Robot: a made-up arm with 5 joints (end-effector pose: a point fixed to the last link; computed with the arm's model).
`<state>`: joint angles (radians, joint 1 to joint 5).
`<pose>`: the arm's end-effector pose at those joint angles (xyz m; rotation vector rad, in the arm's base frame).
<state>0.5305 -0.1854 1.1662 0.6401 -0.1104</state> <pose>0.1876 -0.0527 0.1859 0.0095 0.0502 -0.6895</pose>
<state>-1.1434 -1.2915 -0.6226 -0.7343 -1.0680</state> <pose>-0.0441 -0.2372 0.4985 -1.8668 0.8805 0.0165</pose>
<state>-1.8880 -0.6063 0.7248 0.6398 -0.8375</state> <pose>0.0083 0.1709 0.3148 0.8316 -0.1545 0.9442</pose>
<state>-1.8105 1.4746 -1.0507 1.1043 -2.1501</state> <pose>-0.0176 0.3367 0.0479 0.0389 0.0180 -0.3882</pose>
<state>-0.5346 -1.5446 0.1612 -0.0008 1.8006</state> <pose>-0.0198 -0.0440 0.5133 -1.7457 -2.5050 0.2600</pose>
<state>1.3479 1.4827 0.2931 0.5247 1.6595</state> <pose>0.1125 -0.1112 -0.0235 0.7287 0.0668 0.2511</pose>
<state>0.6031 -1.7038 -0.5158 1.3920 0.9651</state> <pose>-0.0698 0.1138 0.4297 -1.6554 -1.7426 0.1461</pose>
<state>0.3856 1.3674 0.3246 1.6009 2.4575</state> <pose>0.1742 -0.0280 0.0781 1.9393 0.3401 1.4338</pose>
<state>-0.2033 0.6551 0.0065 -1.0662 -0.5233</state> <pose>0.4419 0.0867 0.2819 0.7497 -1.8361 -0.2398</pose>
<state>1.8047 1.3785 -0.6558 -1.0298 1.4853</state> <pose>-0.0087 -0.4032 0.1459 -1.8833 0.0940 -0.2526</pose>
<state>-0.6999 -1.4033 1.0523 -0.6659 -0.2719</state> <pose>0.1101 0.0431 0.4317 1.2670 -2.2637 0.1390</pose>
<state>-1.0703 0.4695 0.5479 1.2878 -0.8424</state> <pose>0.1467 0.1521 0.1632 -0.6110 0.4092 0.1711</pose>
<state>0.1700 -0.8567 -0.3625 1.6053 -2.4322</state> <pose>0.1343 0.0012 0.4804 1.4268 -0.6292 -2.2478</pose>
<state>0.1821 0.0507 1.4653 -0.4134 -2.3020</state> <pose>0.2106 -0.0136 0.1597 0.5466 -0.2891 -2.4738</pose>
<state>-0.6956 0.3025 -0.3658 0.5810 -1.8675</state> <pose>0.3393 0.2342 0.3461 1.0769 -0.2921 -1.1001</pose>
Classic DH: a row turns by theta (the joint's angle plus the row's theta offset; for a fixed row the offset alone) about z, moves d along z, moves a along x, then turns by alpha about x. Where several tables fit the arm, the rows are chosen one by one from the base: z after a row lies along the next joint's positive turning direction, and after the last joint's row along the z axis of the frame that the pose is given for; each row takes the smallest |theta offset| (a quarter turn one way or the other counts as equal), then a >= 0, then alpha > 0; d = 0 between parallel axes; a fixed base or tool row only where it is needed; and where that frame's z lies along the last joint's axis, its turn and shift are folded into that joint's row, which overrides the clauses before.
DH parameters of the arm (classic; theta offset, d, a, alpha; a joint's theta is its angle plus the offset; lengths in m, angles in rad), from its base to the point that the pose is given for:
base (fixed): 0 0 0.076 3.1416
joint 1: 0 -0.2238 0.0272 1.5708
joint 2: -1.3272 0 0.1783 0
joint 3: 1.2886 0 0.153 0
joint 4: -1.5322 0.011 0 1.5708
joint 5: -0.0487 -0.0923 0 0

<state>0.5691 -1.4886 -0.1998 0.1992 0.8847</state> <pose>-0.0512 0.0944 0.5240 -1.9777 -2.3359 0.0166</pose>
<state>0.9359 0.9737 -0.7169 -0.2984 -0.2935</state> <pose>0.3435 -0.3446 0.2562 -0.4985 -1.6296 -0.9750</pose>
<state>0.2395 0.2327 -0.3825 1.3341 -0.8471</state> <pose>0.3643 -0.0591 0.3254 0.1315 -0.3861 -1.1205</pose>
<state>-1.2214 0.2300 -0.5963 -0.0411 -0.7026</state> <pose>0.1800 0.3175 0.4793 1.6605 -1.0985 0.3049</pose>
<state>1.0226 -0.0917 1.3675 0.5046 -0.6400</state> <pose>0.1297 -0.0669 0.1652 0.0395 0.2342 -1.7043</pose>
